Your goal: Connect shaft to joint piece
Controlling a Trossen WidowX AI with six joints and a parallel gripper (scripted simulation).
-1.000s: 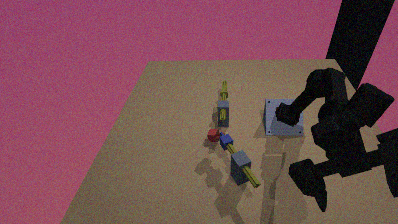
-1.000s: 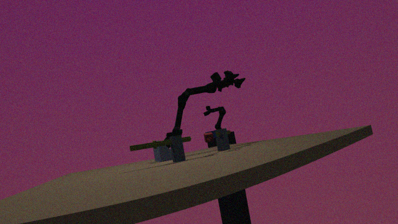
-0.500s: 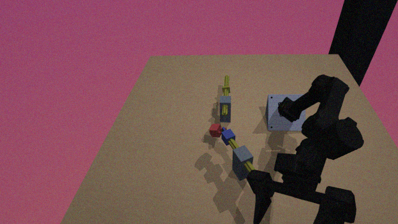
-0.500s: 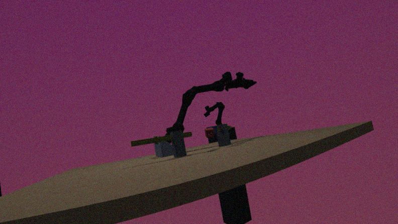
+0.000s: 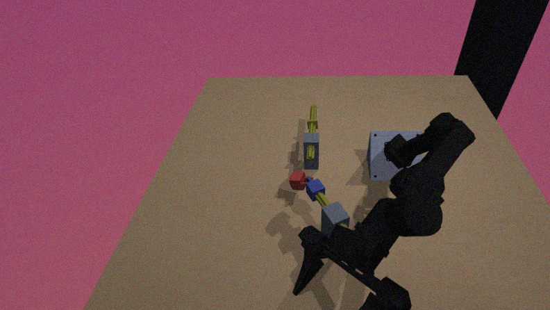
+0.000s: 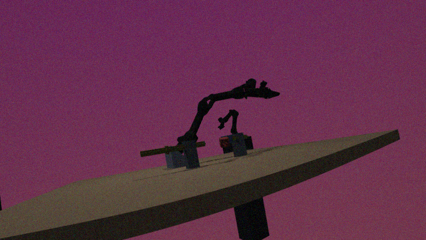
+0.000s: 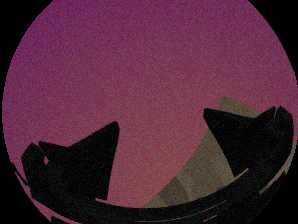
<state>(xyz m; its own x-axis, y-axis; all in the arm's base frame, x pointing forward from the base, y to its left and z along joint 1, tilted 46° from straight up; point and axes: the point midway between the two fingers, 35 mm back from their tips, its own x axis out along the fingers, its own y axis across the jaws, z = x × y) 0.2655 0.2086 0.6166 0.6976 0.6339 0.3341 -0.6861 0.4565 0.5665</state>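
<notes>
Now: gripper tip 1 cm short of the red square joint piece, 48 cm to the left of it and 23 cm above it.
</notes>
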